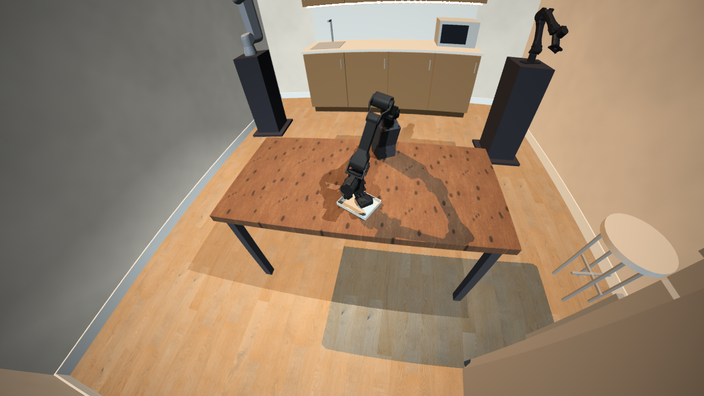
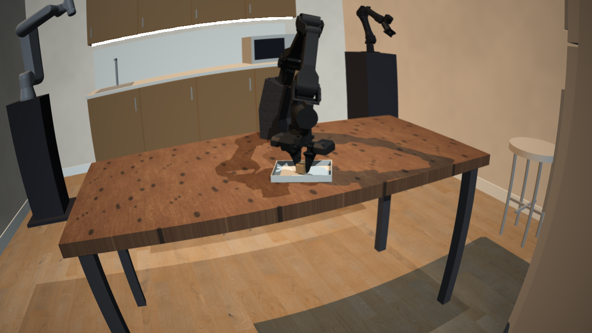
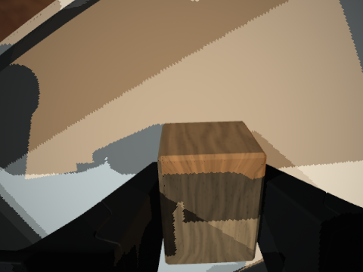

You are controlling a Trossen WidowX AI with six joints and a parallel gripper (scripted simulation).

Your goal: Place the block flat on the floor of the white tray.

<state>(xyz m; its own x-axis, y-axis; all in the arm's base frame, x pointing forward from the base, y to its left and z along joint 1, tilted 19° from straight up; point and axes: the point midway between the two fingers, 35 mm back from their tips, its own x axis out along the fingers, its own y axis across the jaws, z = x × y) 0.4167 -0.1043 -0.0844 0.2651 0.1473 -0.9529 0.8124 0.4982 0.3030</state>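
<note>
Now: the wooden block 2 cm below my hand. Round my hand: white tray (4 cm below).
</note>
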